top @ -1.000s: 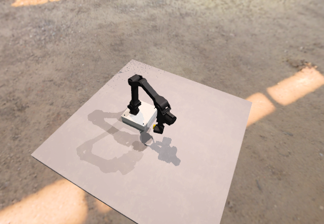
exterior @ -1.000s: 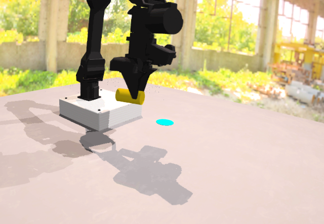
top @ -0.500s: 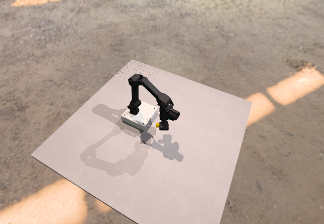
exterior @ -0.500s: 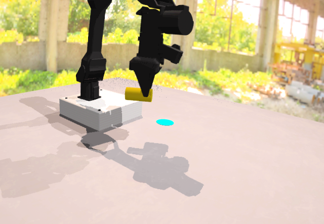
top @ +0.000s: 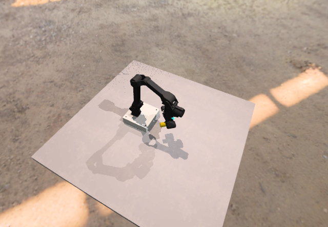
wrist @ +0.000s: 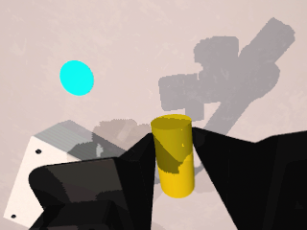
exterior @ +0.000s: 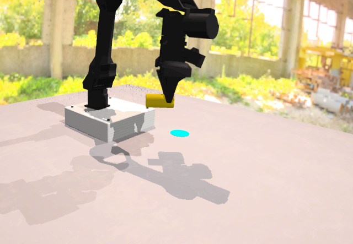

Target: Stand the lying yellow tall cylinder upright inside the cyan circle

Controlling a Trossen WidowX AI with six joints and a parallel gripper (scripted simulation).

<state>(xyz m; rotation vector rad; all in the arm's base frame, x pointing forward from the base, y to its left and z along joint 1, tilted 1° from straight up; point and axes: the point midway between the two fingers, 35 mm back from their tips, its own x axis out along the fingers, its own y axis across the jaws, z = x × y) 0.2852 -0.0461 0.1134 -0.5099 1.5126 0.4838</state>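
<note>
Right now my gripper tip is 20 mm past the yellow tall cylinder and 10 mm to the left of it. The rest, counted from my gripper tip: cyan circle 30 mm behind, 150 mm to the left, 130 mm below.
</note>
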